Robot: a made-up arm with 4 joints.
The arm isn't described. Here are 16 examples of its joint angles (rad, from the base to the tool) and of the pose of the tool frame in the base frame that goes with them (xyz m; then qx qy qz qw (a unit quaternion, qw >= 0)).
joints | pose
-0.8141 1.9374 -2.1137 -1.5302 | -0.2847 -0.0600 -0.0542 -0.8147 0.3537 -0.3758 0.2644
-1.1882 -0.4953 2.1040 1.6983 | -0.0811 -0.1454 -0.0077 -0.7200 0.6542 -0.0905 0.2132
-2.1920 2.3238 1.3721 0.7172 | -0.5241 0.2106 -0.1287 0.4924 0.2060 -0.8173 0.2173
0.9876 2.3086 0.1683 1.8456 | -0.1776 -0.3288 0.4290 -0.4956 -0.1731 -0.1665 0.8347
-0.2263 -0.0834 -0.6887 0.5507 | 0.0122 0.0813 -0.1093 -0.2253 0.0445 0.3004 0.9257
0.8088 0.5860 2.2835 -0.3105 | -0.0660 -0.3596 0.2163 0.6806 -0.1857 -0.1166 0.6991
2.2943 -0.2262 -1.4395 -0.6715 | -0.0692 -0.0301 0.2871 0.9127 0.2690 -0.1925 0.2399
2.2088 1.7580 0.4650 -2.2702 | -0.3376 -0.1230 0.3070 0.4730 -0.7589 -0.4474 0.0114
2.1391 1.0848 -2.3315 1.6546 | -0.4293 -0.1605 0.6984 -0.4199 0.5299 -0.7366 0.0207
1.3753 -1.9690 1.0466 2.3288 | -0.4290 0.0425 0.3096 -0.6804 -0.3913 -0.6173 0.0537
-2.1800 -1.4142 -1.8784 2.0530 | -0.1982 0.4355 0.3974 -0.4392 -0.3994 0.4941 0.6351
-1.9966 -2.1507 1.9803 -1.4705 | -0.3657 0.3003 0.2260 0.3271 0.2862 0.7818 0.4471
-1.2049 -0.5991 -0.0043 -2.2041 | -0.3285 0.0988 -0.0817 0.3935 0.4057 -0.5937 0.5728
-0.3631 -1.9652 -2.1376 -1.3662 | -0.4008 -0.0093 0.0491 0.1647 -0.8840 -0.0179 0.4372
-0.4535 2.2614 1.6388 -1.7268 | -0.3435 0.0186 -0.1547 -0.6237 0.0481 0.6499 0.4317
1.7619 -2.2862 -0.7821 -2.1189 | -0.2506 -0.1237 0.3071 -0.5674 -0.1362 0.2864 0.7599
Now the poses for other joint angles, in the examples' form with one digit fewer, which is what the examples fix.
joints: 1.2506 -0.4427 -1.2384 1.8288
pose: -0.235 -0.453 -0.022 -0.563 0.733 0.382 0.017
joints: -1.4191 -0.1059 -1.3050 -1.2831
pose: -0.189 0.050 0.008 0.077 -0.007 -0.588 0.805
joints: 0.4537 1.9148 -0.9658 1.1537
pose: -0.264 -0.548 -0.021 -0.201 0.378 -0.425 0.797
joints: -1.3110 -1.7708 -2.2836 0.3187
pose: -0.304 0.327 0.309 -0.412 -0.698 -0.083 0.580
